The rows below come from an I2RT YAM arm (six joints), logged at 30 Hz.
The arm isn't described. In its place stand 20 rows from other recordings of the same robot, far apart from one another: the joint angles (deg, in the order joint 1, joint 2, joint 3, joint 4, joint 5, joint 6), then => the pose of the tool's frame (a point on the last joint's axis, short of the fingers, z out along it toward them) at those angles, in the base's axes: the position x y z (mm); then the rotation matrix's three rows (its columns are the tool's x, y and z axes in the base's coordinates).
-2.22, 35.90, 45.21, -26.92, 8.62, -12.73 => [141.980, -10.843, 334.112], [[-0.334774, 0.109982, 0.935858], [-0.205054, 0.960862, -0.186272], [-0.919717, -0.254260, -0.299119]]
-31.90, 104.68, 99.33, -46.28, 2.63, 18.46 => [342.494, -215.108, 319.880], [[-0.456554, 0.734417, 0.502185], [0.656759, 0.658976, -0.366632], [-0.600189, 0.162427, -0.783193]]
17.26, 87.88, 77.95, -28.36, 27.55, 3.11 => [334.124, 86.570, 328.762], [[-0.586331, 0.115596, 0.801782], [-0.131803, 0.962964, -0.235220], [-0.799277, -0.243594, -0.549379]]
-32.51, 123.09, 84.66, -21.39, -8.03, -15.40 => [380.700, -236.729, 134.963], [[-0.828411, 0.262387, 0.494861], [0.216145, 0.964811, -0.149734], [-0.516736, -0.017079, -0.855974]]
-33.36, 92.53, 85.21, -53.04, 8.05, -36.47 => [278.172, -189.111, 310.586], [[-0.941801, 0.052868, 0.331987], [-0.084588, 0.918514, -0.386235], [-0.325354, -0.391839, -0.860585]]
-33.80, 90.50, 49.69, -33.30, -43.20, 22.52 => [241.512, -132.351, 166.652], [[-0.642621, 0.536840, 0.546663], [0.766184, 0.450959, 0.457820], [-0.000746, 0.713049, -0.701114]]
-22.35, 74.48, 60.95, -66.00, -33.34, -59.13 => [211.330, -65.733, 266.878], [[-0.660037, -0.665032, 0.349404], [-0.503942, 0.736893, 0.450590], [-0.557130, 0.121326, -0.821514]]
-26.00, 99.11, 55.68, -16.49, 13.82, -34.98 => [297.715, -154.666, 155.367], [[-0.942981, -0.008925, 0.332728], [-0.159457, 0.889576, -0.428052], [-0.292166, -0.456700, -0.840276]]
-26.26, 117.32, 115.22, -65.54, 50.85, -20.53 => [368.834, -212.753, 309.814], [[-0.967441, 0.218508, -0.127720], [0.230404, 0.551493, -0.801729], [-0.104747, -0.805052, -0.583883]]
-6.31, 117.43, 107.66, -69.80, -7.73, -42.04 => [411.050, -40.635, 257.905], [[-0.782705, -0.591685, 0.193085], [-0.581059, 0.805841, 0.113974], [-0.223033, -0.022986, -0.974540]]
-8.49, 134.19, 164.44, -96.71, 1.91, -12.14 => [424.318, -64.538, 377.591], [[-0.920257, -0.033561, 0.389872], [-0.075144, 0.992929, -0.091896], [-0.384032, -0.113865, -0.916272]]
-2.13, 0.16, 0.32, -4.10, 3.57, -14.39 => [109.944, -6.307, 167.397], [[-0.091157, 0.078997, 0.992698], [-0.244820, 0.964477, -0.099232], [-0.965274, -0.252078, -0.068578]]
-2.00, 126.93, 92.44, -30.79, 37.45, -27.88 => [456.262, -37.593, 142.364], [[-0.934231, -0.175388, 0.310566], [-0.338839, 0.708290, -0.619285], [-0.111356, -0.683787, -0.721135]]
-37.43, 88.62, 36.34, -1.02, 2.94, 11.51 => [218.431, -169.484, 132.499], [[-0.497908, 0.745680, 0.442774], [0.632040, 0.661610, -0.403483], [-0.593813, 0.078953, -0.800720]]
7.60, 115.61, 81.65, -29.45, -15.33, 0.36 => [414.400, 64.788, 167.596], [[-0.887898, -0.239273, 0.392919], [-0.112358, 0.941021, 0.319148], [-0.446109, 0.239223, -0.862415]]
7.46, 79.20, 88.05, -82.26, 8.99, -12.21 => [233.288, 24.937, 365.185], [[-0.910999, -0.283076, 0.299915], [-0.329969, 0.936547, -0.118324], [-0.247389, -0.206756, -0.946599]]
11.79, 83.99, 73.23, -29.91, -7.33, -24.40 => [319.330, 71.293, 318.019], [[-0.458123, -0.534363, 0.710338], [-0.514182, 0.811171, 0.278602], [-0.725080, -0.237609, -0.646376]]
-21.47, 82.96, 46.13, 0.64, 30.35, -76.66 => [276.534, -128.091, 214.839], [[-0.803372, -0.374228, 0.463192], [-0.586310, 0.361141, -0.725133], [0.104088, -0.854125, -0.509545]]
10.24, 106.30, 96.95, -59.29, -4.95, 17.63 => [378.773, 71.547, 284.341], [[-0.936439, 0.079307, 0.341749], [0.137456, 0.979173, 0.149420], [-0.322781, 0.186898, -0.927837]]
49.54, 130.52, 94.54, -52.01, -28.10, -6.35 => [265.452, 337.085, 113.465], [[-0.569120, -0.749438, -0.338296], [-0.817647, 0.472322, 0.329188], [-0.086921, 0.463955, -0.881584]]
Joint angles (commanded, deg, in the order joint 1, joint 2, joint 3, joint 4, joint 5, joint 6), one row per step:
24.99 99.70 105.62 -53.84 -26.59 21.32
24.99 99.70 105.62 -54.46 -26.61 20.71
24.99 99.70 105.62 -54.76 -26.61 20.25
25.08 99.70 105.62 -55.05 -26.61 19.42
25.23 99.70 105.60 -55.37 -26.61 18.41
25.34 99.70 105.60 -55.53 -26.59 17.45
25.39 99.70 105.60 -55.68 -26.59 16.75
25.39 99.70 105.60 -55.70 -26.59 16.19
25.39 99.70 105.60 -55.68 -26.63 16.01
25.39 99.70 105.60 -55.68 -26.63 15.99
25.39 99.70 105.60 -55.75 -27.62 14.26
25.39 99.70 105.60 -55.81 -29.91 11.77
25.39 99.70 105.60 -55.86 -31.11 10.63
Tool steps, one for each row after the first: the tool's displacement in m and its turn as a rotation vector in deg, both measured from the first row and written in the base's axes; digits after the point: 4 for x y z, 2 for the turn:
-0.0008 -0.0004 -0.0008 -0.46 0.17 0.42
-0.0012 -0.0005 -0.0011 -0.75 0.14 0.73
-0.0018 -0.0002 -0.0015 -1.16 -0.14 1.38
-0.0027 0.0005 -0.0020 -1.65 -0.50 2.21
-0.0032 0.0010 -0.0022 -2.05 -0.99 2.95
-0.0035 0.0012 -0.0023 -2.35 -1.31 3.48
-0.0035 0.0012 -0.0024 -2.55 -1.66 3.85
-0.0035 0.0012 -0.0023 -2.58 -1.79 4.00
-0.0035 0.0012 -0.0023 -2.59 -1.80 4.01
-0.0040 0.0016 -0.0022 -2.49 -2.60 5.81
-0.0050 0.0025 -0.0018 -1.66 -3.58 8.92
-0.0056 0.0030 -0.0015 -1.16 -4.00 10.42

